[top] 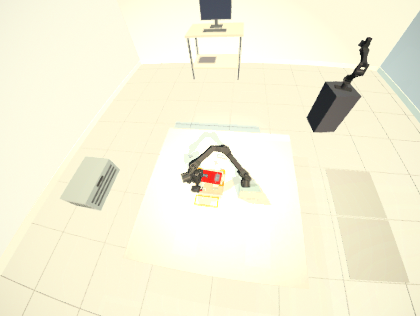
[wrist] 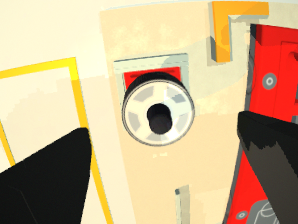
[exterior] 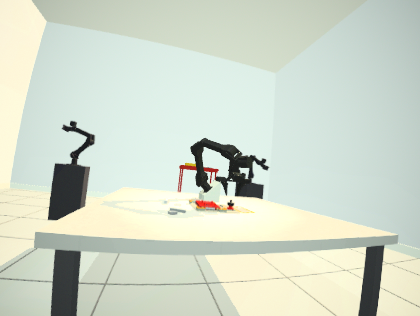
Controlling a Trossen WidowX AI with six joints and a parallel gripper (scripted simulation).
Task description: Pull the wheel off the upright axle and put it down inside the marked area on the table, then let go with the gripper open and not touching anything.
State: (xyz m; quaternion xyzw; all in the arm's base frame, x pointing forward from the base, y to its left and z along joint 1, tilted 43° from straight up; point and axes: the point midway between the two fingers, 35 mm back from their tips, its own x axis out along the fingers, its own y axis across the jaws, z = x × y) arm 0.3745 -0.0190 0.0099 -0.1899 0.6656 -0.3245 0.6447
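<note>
The wheel lies 4 cm below my gripper tip and 1 cm behind it.
</note>
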